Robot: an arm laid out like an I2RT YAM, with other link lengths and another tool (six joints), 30 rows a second.
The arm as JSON. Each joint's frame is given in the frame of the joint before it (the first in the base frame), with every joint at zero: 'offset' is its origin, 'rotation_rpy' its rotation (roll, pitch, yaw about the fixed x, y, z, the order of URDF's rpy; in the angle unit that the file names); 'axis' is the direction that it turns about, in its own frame. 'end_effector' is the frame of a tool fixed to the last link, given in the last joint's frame.
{
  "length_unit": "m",
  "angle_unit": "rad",
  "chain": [
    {
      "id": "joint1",
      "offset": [
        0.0,
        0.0,
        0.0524
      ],
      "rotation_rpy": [
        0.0,
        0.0,
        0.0
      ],
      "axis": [
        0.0,
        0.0,
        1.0
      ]
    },
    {
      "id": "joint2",
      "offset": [
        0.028,
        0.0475,
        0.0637
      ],
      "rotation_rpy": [
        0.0,
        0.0,
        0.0
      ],
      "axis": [
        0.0,
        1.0,
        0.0
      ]
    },
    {
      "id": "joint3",
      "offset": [
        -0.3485,
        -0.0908,
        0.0
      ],
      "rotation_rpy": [
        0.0,
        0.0,
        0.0
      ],
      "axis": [
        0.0,
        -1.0,
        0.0
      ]
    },
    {
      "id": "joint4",
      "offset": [
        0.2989,
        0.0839,
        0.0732
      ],
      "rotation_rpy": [
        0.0,
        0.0,
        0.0
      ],
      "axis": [
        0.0,
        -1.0,
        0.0
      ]
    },
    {
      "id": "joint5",
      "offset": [
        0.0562,
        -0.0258,
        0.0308
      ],
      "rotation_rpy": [
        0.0,
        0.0,
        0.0
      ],
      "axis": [
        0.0,
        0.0,
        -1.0
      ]
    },
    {
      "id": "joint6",
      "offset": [
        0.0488,
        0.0,
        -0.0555
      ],
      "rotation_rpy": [
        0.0,
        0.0,
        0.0
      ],
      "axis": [
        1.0,
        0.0,
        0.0
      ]
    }
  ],
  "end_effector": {
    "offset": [
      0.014,
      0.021,
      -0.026
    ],
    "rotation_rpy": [
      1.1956,
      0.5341,
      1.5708
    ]
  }
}
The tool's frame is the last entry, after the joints.
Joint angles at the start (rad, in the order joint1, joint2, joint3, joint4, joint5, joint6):
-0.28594 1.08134 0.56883 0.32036 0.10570 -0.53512
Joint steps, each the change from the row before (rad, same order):
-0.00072 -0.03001 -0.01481 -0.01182 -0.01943 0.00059
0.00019 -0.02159 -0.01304 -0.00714 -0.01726 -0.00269
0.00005 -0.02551 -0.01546 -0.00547 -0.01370 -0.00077
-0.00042 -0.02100 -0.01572 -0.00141 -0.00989 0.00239
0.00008 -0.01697 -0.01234 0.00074 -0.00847 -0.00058
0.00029 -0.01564 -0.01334 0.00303 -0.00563 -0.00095
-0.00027 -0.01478 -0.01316 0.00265 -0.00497 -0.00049
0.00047 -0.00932 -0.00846 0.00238 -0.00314 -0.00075
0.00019 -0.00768 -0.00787 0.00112 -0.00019 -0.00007
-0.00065 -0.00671 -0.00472 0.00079 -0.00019 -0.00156
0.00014 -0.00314 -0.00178 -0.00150 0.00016 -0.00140
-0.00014 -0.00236 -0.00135 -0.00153 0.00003 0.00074
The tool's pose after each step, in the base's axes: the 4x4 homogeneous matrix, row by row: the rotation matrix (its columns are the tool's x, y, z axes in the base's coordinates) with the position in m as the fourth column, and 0 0 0 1 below. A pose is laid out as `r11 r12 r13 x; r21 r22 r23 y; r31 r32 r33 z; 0 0 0 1`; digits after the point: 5 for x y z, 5 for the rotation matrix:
0.01689 0.04151 0.99900 0.25229; 0.49496 0.86778 -0.04443 -0.05957; -0.86875 0.49521 -0.00589 0.26126; 0 0 0 1
0.00930 0.02554 0.99963 0.24709; 0.49539 0.86826 -0.02679 -0.05695; -0.86862 0.49545 -0.00458 0.26014; 0 0 0 1
0.00674 0.01128 0.99991 0.24112; 0.49586 0.86831 -0.01313 -0.05430; -0.86838 0.49590 0.00026 0.25895; 0 0 0 1
0.00665 0.00109 0.99998 0.23606; 0.49837 0.86695 -0.00426 -0.05219; -0.86694 0.49839 0.00523 0.25696; 0 0 0 1
0.00708 -0.00898 0.99993 0.23221; 0.49788 0.86724 0.00426 -0.05049; -0.86722 0.49782 0.01061 0.25561; 0 0 0 1
0.00851 -0.01671 0.99982 0.22857; 0.49664 0.86789 0.01028 -0.04901; -0.86791 0.49647 0.01569 0.25373; 0 0 0 1
0.00980 -0.02288 0.99969 0.22505; 0.49593 0.86824 0.01501 -0.04773; -0.86831 0.49562 0.01985 0.25166; 0 0 0 1
0.01060 -0.02758 0.99956 0.22290; 0.49498 0.86870 0.01872 -0.04681; -0.86884 0.49456 0.02286 0.25033; 0 0 0 1
0.01117 -0.02835 0.99954 0.22092; 0.49472 0.86884 0.01912 -0.04617; -0.86898 0.49428 0.02373 0.24875; 0 0 0 1
0.01320 -0.02925 0.99948 0.21943; 0.49279 0.86994 0.01895 -0.04592; -0.87005 0.49228 0.02589 0.24822; 0 0 0 1
0.01261 -0.02915 0.99950 0.21867; 0.49166 0.87058 0.01919 -0.04573; -0.87070 0.49117 0.02531 0.24794; 0 0 0 1
0.01251 -0.02876 0.99951 0.21808; 0.49238 0.87017 0.01888 -0.04556; -0.87029 0.49190 0.02505 0.24768; 0 0 0 1

